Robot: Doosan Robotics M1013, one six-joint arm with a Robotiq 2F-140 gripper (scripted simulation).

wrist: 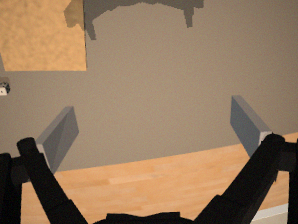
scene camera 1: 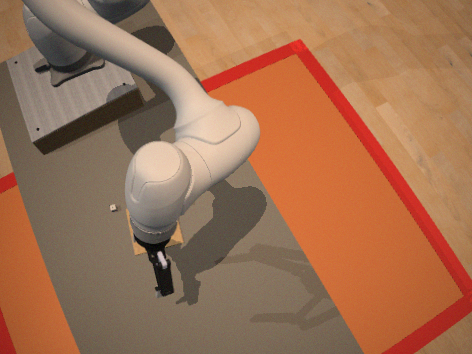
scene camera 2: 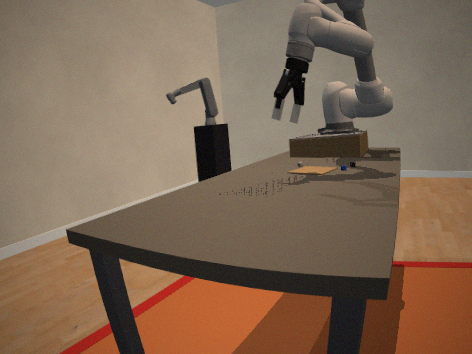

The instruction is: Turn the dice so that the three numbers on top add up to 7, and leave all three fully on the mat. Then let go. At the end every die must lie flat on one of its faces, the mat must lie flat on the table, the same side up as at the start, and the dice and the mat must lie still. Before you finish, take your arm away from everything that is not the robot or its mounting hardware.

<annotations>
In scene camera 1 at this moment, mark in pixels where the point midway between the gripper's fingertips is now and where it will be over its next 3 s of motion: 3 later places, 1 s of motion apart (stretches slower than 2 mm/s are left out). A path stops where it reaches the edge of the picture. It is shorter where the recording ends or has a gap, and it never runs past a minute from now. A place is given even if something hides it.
My gripper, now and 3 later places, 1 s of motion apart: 149, 266; 103, 195; 113, 206; 167, 201
</annotations>
